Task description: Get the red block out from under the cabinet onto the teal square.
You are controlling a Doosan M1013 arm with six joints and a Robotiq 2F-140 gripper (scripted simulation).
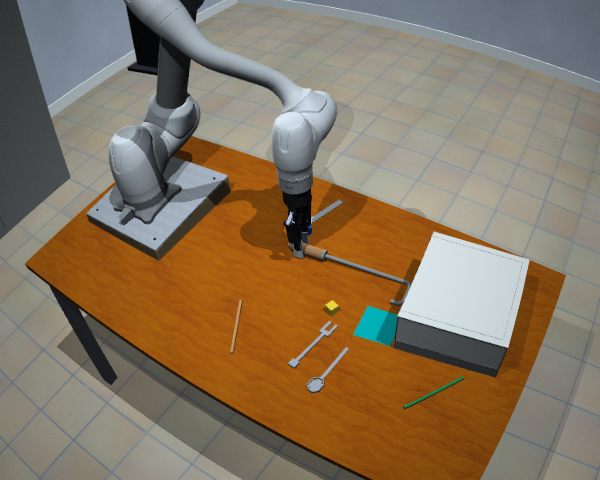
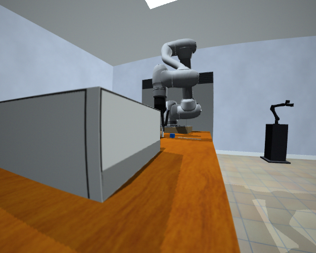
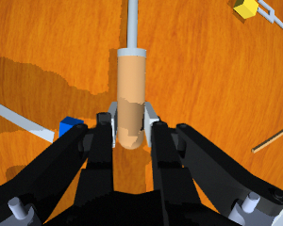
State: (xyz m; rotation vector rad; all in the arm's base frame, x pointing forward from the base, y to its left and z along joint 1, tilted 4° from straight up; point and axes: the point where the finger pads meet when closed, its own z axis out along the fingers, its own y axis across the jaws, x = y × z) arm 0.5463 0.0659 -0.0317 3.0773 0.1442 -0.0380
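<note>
The blue cube is 80 mm to the left of my hand, 30 mm below it and 30 mm behind it. Round my hand: hook tool 160 mm ahead, 20 mm to the right, 20 mm below; then grey strip 180 mm to the left, 40 mm below, 30 mm behind; then yellow cube 180 mm ahead, 150 mm to the right, 30 mm below.
</note>
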